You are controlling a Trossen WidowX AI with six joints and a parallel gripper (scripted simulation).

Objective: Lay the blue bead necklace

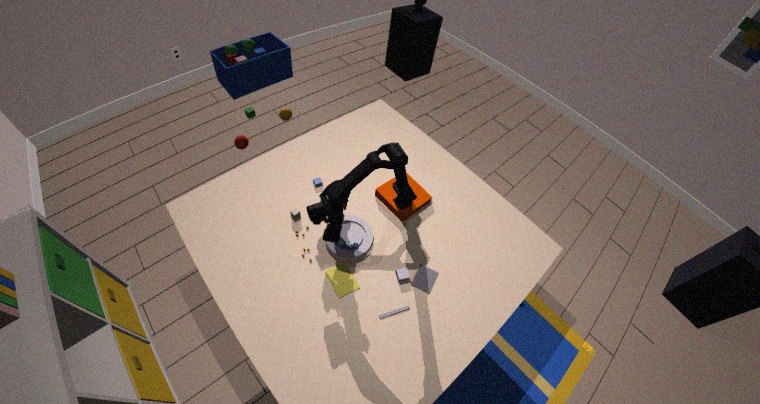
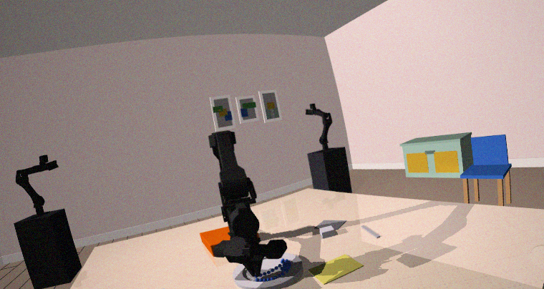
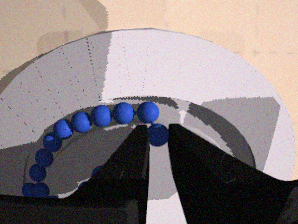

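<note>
Now: the round bead board 40 mm to the left of my gripper tip, 40 mm behind it and 10 mm below it. The rest, counted from my gripper tip: yellow sheet: 190 mm to the left, 90 mm ahead, 20 mm below; then pale cube: 160 mm to the right, 100 mm ahead; then blue cube: 270 mm to the right, 70 mm behind, 10 mm below.
</note>
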